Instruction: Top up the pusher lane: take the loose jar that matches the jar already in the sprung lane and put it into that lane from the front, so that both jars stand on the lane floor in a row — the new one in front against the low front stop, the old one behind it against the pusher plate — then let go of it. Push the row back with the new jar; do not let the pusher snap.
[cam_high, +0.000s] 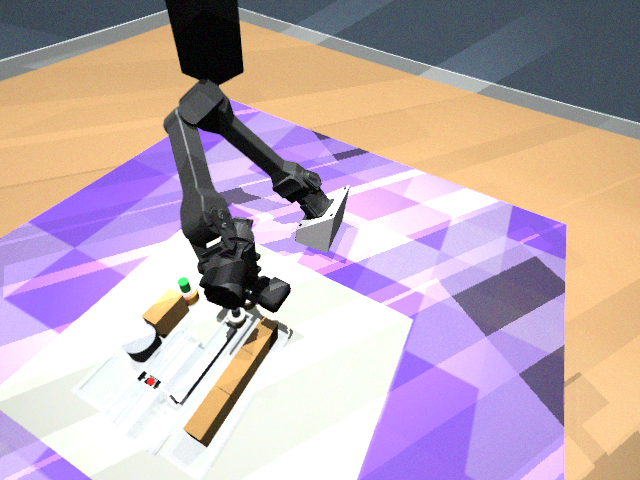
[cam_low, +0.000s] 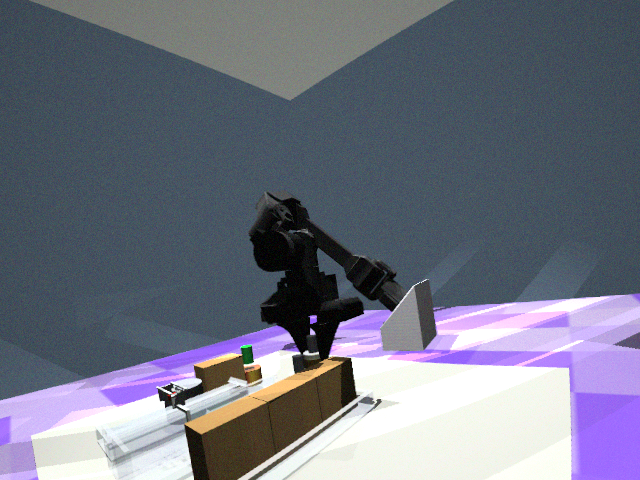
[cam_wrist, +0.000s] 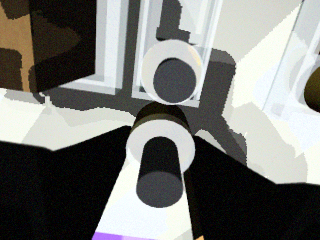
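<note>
Right now the lane is 18 cm ahead of my gripper tip, 3 cm below it and 2 cm to the right of it. Also, from my gripper tip: grey cylinder: 18 cm ahead, 12 cm to the right, 2 cm below; red mark: 22 cm ahead, 3 cm to the right, 2 cm above.
</note>
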